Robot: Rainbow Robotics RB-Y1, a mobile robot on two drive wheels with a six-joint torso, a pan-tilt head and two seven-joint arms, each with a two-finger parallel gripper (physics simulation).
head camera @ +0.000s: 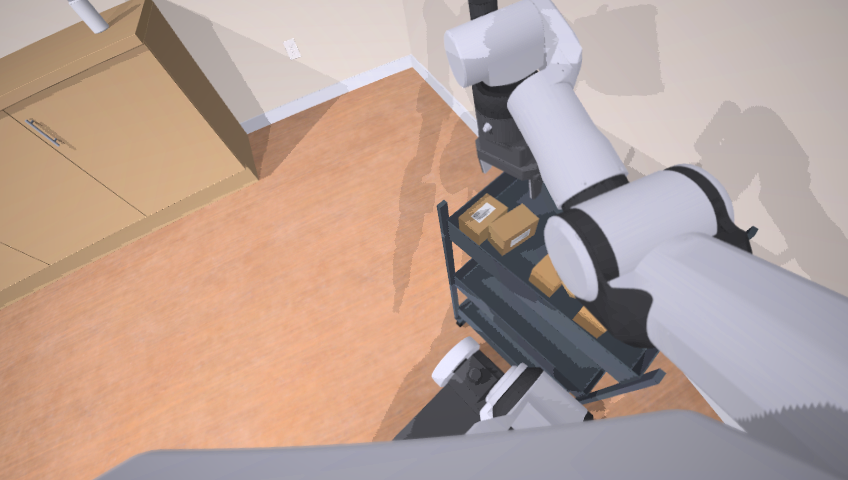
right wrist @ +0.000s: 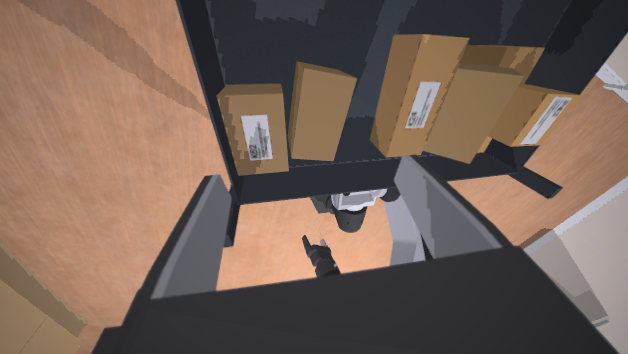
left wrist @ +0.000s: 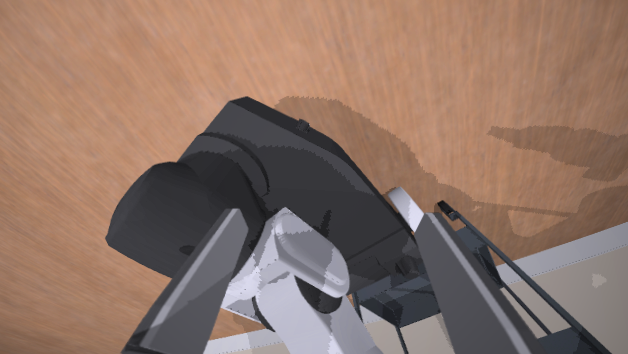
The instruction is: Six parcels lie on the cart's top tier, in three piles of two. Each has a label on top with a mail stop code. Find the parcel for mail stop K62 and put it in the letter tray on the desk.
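Frame: origin at the robot's base, x up, y ahead, z left, level; centimetres.
Seen in the pictures: left gripper, fingertip midpoint: (right wrist: pixel 312 238) (left wrist: pixel 328 221); right gripper, fingertip midpoint: (head camera: pixel 510 181) (right wrist: pixel 315 177).
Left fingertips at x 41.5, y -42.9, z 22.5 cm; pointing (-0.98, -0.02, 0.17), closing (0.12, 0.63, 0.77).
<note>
A point is followed by its place in that frame.
A parcel whose label seems to read K62 (head camera: pixel 470 221) @[z 34.3, x 71.3, y 16.2 cm] (right wrist: pixel 257 132) @[z 33.7, x 71.3, y 20.5 cm] lies label up in a corner of the cart's top tier (head camera: pixel 571 324) @[z 6.9, x 72.3, y 11.6 cm] (right wrist: pixel 320 181) @[z 26.6, x 70.3, y 12.2 cm]. A second parcel (head camera: pixel 514 228) @[z 26.1, x 72.3, y 20.3 cm] (right wrist: pixel 322 112) @[z 27.1, x 72.3, y 22.5 cm] is tilted beside it. A parcel labelled K24 (right wrist: pixel 434 75) @[z 15.1, x 71.5, y 25.5 cm] stands farther right, with an unlabelled face (right wrist: pixel 480 112) @[z 11.8, x 75.5, y 22.8 cm] leaning against it and a labelled parcel (right wrist: pixel 546 117) @[z 4.1, x 76.5, y 22.2 cm] beyond. My right gripper (head camera: pixel 509 181) @[z 29.7, x 82.0, y 22.1 cm] (right wrist: pixel 315 177) @[z 29.7, x 82.0, y 22.1 cm] is open and empty over the cart's edge, close to the K62 parcel. My left gripper (left wrist: pixel 328 221) @[z 22.5, x 41.5, y -42.9 cm] is open and empty, away from the parcels. The desk's letter tray does not show.
A wooden cabinet (head camera: pixel 142 118) @[z 183.7, x 61.6, y -32.6 cm] with a white cylinder (head camera: pixel 89 16) @[z 202.1, x 97.3, y -22.0 cm] on top stands at the upper left of the head view. Walls meet behind the cart. The cart's corner post (head camera: pixel 447 243) @[z 37.5, x 64.0, y 11.8 cm] rises near the K62 parcel. My base (left wrist: pixel 320 185) @[z 15.1, x 16.9, y -32.1 cm] is beneath the left gripper.
</note>
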